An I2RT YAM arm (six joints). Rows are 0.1 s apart.
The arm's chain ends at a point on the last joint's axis. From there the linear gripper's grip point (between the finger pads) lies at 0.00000 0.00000 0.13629 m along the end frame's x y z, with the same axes.
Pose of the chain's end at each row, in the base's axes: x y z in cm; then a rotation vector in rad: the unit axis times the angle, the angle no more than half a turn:
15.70, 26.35, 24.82, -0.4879, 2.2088, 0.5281
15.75, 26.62, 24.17, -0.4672, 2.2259, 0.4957
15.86, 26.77, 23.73, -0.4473, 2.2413, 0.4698
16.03, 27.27, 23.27, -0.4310, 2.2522, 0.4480
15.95, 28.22, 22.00, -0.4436, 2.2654, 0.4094
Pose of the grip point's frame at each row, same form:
24.07, 33.40, 16.69, -0.4879, 2.2088, 0.5281
24.24, 33.29, 15.85, -0.4672, 2.2259, 0.4957
24.44, 33.12, 15.25, -0.4473, 2.2413, 0.4698
24.69, 33.35, 14.67, -0.4310, 2.2522, 0.4480
24.61, 33.97, 13.18, -0.4436, 2.2654, 0.4094

